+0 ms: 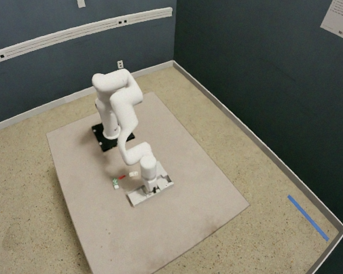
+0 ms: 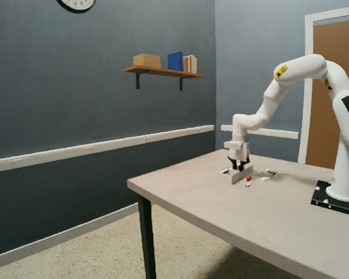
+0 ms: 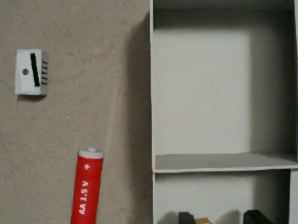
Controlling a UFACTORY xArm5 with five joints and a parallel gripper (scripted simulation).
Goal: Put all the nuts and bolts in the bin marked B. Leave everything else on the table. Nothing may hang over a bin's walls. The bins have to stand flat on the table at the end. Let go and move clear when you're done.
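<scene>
My gripper is now 1 cm past the yellow bit and 3 cm above it. From my hand the other things lie so: white piece (14 cm behind, 4 cm to the right, 4 cm below); then green piece (13 cm behind, 16 cm to the right, 3 cm below); then white part (10 cm behind, 9 cm to the left, 3 cm below).
</scene>
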